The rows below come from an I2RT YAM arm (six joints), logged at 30 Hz.
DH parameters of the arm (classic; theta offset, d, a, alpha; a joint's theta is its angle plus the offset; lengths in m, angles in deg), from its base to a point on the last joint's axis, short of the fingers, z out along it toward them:
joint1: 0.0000 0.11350 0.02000 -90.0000
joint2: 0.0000 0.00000 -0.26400 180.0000
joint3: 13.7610 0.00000 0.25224 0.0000
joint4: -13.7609 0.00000 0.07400 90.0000
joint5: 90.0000 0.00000 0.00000 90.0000
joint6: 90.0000 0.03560 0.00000 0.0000
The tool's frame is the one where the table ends.
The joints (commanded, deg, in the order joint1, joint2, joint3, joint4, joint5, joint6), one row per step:
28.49 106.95 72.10 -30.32 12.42 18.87
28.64 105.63 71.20 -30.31 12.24 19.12
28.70 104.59 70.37 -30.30 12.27 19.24
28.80 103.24 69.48 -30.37 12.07 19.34
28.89 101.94 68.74 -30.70 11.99 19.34
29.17 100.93 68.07 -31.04 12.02 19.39
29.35 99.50 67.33 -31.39 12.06 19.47
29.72 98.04 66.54 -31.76 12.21 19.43
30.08 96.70 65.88 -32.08 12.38 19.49
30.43 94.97 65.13 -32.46 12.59 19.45
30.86 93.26 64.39 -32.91 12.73 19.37
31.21 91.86 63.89 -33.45 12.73 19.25
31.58 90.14 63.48 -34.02 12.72 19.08
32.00 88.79 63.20 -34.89 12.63 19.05
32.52 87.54 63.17 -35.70 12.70 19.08
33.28 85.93 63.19 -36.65 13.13 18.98
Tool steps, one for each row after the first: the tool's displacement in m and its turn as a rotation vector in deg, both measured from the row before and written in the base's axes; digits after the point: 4 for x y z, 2 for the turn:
-0.0044 -0.0011 0.0038 0.47 -0.30 0.00
-0.0036 -0.0016 0.0023 0.14 -0.20 -0.06
-0.0044 -0.0016 0.0037 0.39 -0.25 0.10
-0.0043 -0.0017 0.0038 0.17 -0.17 0.13
-0.0044 -0.0004 0.0023 0.00 -0.01 0.22
-0.0048 -0.0015 0.0043 0.17 -0.31 0.09
-0.0056 -0.0007 0.0041 0.01 -0.33 0.34
-0.0050 -0.0005 0.0040 0.08 -0.39 0.23
-0.0059 -0.0012 0.0055 0.12 -0.61 0.29
-0.0062 -0.0009 0.0052 0.12 -0.51 0.43
-0.0051 -0.0008 0.0044 0.12 -0.31 0.45
-0.0056 -0.0010 0.0064 0.30 -0.64 0.52
-0.0053 -0.0005 0.0047 0.16 -0.13 0.49
-0.0048 0.0002 0.0055 0.18 -0.38 0.46
-0.0063 0.0005 0.0074 0.00 -0.78 0.63

